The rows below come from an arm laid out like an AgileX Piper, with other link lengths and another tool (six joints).
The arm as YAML. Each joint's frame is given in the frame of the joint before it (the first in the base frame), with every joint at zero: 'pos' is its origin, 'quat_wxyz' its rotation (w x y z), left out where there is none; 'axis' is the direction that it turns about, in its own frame. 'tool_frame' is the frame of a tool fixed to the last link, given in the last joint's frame.
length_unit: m
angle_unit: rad
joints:
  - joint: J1
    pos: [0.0, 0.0, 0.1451]
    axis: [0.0, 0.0, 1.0]
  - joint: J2
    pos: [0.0, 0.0, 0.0]
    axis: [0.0, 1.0, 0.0]
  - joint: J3
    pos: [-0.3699, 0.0, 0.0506]
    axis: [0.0, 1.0, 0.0]
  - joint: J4
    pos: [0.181, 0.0, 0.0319]
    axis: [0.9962, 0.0, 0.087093]
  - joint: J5
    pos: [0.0, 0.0, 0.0]
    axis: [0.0, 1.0, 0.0]
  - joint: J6
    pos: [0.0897, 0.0, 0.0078]
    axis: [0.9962, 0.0, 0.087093]
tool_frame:
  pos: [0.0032, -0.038, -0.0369]
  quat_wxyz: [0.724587, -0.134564, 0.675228, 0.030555]
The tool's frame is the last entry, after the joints.
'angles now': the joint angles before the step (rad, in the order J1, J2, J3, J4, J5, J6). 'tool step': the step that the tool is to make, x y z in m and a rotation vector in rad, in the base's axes. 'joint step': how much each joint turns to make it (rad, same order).
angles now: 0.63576, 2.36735, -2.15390, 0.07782, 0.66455, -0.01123
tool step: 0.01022, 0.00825, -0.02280, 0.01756, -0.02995, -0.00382
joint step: 0.00213, 0.04959, 0.00006, -0.00275, -0.08442, -0.00001
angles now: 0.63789, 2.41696, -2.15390, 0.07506, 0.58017, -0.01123
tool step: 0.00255, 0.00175, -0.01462, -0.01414, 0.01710, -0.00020
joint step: 0.00001, 0.02782, -0.00003, -0.00112, -0.00565, 0.00001
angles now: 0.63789, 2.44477, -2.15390, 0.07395, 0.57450, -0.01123
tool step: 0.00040, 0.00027, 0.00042, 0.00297, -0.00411, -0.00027
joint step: -0.00001, 0.00000, -0.00123, 0.00002, -0.00385, -0.00003
